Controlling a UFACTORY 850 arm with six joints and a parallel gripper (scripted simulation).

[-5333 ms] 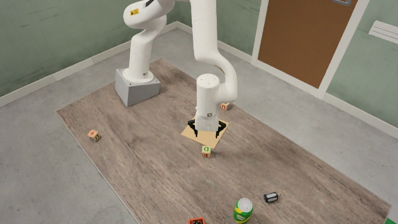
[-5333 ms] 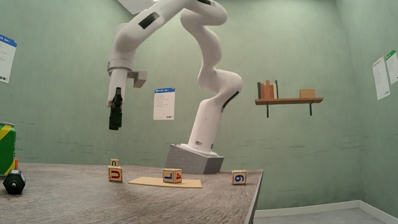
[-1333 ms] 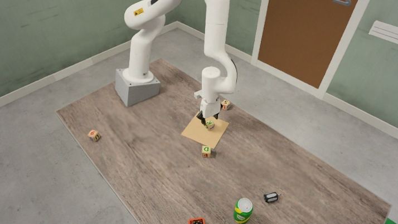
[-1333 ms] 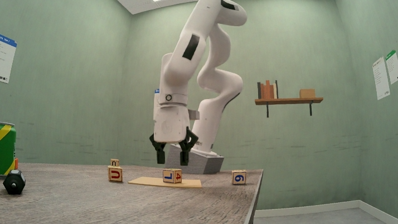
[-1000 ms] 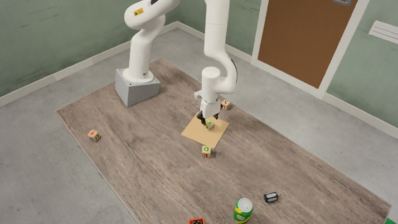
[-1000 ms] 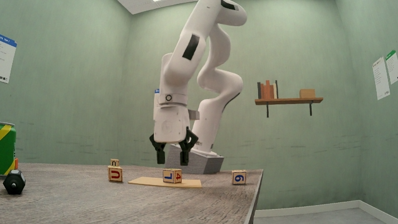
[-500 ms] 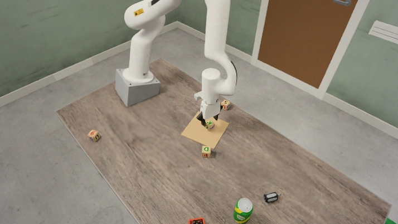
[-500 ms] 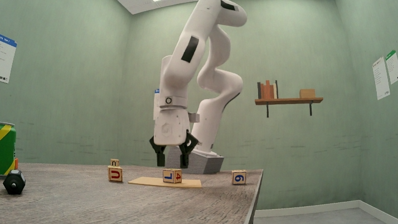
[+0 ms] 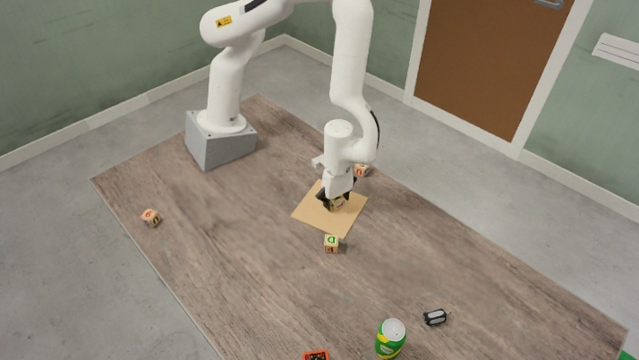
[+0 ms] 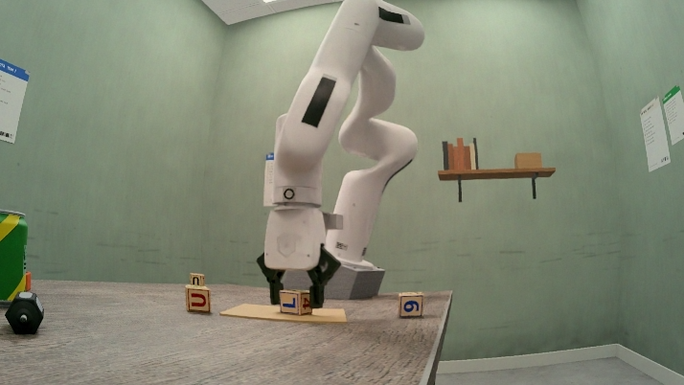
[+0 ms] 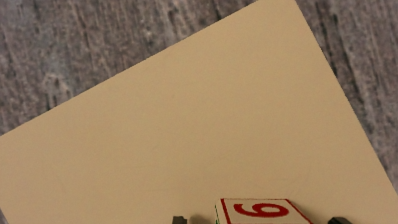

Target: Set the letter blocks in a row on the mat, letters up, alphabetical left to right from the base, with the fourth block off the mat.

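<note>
The tan mat lies 1 cm behind my hand, 2 cm to the right of it and 3 cm below it. Also, from my hand: D block 10 cm ahead, 14 cm to the right, 1 cm below; black object 47 cm ahead, 14 cm to the right, 1 cm below; green can 41 cm ahead, 29 cm to the right, 3 cm above.
</note>
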